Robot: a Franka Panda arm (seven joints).
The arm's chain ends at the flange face. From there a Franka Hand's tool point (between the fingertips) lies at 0.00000 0.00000 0.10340 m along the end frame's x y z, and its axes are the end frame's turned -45 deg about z.
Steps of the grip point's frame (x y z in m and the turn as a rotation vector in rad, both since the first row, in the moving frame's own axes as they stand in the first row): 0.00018 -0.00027 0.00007 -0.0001 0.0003 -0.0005; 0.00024 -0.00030 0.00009 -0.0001 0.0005 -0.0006; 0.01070 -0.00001 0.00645 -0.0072 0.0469 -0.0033; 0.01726 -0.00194 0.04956 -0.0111 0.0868 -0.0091; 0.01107 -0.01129 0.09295 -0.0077 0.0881 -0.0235; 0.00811 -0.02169 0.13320 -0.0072 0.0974 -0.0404; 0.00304 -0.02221 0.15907 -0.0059 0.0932 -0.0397; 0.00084 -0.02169 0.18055 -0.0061 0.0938 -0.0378; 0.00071 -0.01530 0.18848 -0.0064 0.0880 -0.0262
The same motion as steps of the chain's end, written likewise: -0.00009 -0.00030 0.00007 0.0001 0.0003 -0.0005; -0.00009 -0.00035 0.00009 0.0003 0.0004 -0.0006; 0.00361 -0.00467 0.00657 0.0281 0.0383 -0.0033; 0.00371 -0.00802 0.04996 0.0535 0.0692 -0.0091; -0.00708 -0.00986 0.09335 0.0569 0.0677 -0.0235; -0.01710 -0.01433 0.13369 0.0638 0.0740 -0.0404; -0.02066 -0.01134 0.15952 0.0617 0.0701 -0.0397; -0.02191 -0.00939 0.18101 0.0620 0.0706 -0.0378; -0.01713 -0.00527 0.18888 0.0577 0.0668 -0.0262
